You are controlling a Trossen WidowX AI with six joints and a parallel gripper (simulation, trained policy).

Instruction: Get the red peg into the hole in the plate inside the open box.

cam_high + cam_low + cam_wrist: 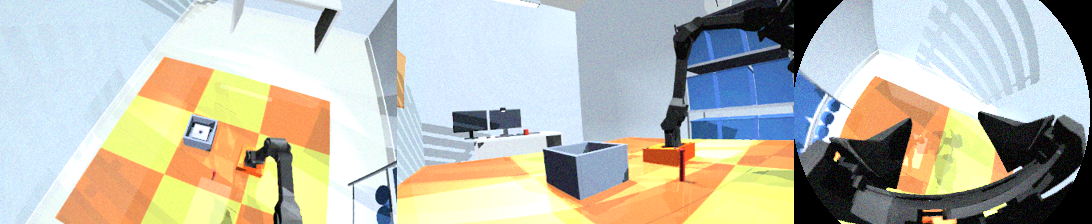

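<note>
My gripper tip is now 39 cm to the left of the red peg, 23 cm short of it and 22 cm above it. Also, from my gripper tip: grey box (61 cm to the right, 36 cm ahead, 23 cm below).
</note>
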